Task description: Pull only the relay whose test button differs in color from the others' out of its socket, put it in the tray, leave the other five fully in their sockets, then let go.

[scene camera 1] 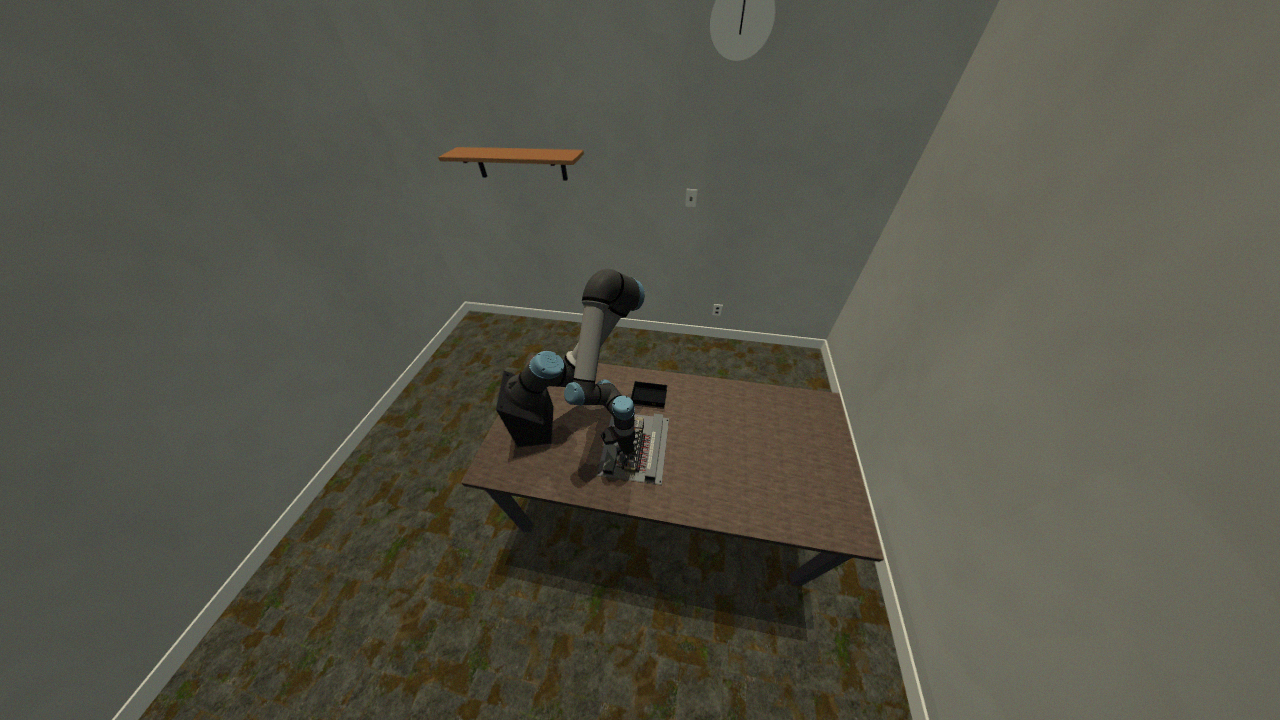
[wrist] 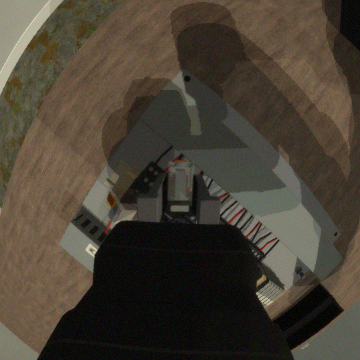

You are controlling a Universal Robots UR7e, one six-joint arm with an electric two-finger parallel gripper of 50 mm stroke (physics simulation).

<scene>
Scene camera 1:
grey panel: 619, 473
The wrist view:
my gripper: 179, 185
relay: 180, 172
relay: 118, 204
grey panel: 194, 87
</scene>
